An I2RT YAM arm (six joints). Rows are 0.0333 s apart.
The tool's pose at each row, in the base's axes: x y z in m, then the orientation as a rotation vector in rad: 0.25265 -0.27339 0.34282 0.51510 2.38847 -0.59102; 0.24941 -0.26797 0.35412 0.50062 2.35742 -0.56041; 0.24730 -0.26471 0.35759 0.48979 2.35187 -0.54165; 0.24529 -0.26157 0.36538 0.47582 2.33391 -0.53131; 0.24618 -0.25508 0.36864 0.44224 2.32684 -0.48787; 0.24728 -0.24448 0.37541 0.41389 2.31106 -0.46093; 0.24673 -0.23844 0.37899 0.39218 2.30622 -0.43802; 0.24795 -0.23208 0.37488 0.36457 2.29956 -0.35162; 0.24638 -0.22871 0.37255 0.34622 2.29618 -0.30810; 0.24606 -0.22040 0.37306 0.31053 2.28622 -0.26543; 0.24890 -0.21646 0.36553 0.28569 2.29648 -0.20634; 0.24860 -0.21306 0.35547 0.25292 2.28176 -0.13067; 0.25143 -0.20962 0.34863 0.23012 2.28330 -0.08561; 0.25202 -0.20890 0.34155 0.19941 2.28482 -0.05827
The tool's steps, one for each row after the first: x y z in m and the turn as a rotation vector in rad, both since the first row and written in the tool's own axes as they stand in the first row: -0.00375 -0.00033 -0.01238 -0.02543 -0.03396 0.00895; -0.00375 0.00034 -0.01755 -0.04190 -0.04277 0.00881; -0.00663 -0.00027 -0.02567 -0.05295 -0.06393 0.00820; -0.00799 0.00459 -0.03097 -0.09382 -0.08095 0.00010; -0.01090 0.01194 -0.04081 -0.12129 -0.10401 -0.00655; -0.01151 0.01563 -0.04678 -0.14413 -0.11461 -0.01345; -0.00839 0.02264 -0.04662 -0.21582 -0.12611 -0.00684; -0.00501 0.02530 -0.04748 -0.25328 -0.13227 -0.00676; -0.00333 0.03185 -0.05235 -0.29520 -0.14886 -0.01701; 0.00029 0.03863 -0.04774 -0.34572 -0.14114 -0.02211; 0.00773 0.04414 -0.04252 -0.41196 -0.15612 -0.02096; 0.01080 0.05030 -0.03814 -0.45183 -0.15513 -0.02611; 0.01509 0.05319 -0.03322 -0.48064 -0.15774 -0.04154
